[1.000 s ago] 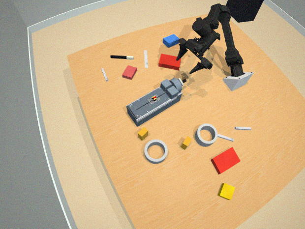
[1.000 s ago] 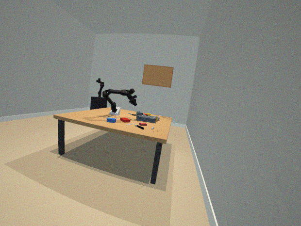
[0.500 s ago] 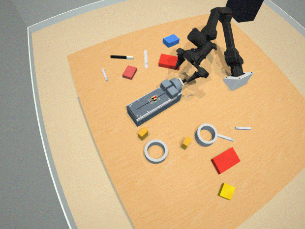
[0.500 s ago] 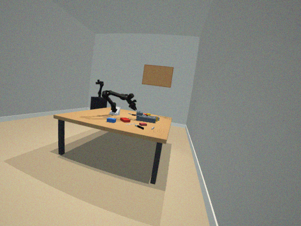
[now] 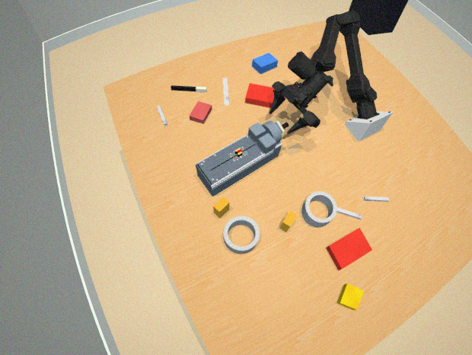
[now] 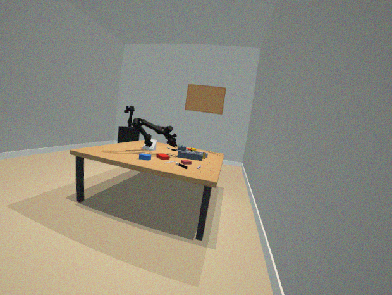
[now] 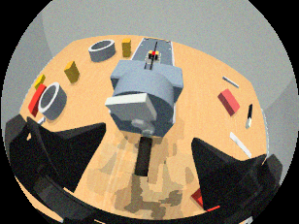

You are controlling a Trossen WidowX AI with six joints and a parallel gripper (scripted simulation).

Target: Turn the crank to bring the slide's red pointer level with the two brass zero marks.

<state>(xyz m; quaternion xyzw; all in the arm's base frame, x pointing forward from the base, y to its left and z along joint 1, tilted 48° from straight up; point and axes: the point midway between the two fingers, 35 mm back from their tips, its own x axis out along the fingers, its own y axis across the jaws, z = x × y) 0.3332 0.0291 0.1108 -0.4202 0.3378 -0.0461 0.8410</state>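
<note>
Now: the dark crank handle 3 cm below my gripper tip and 2 cm behind it. The rest, counted from my gripper tip: red block: 20 cm to the right, 20 cm ahead, 9 cm below; red pointer: 15 cm ahead, 5 cm to the left, 1 cm below; black marker: 33 cm to the right, 19 cm ahead, 9 cm below.
</note>
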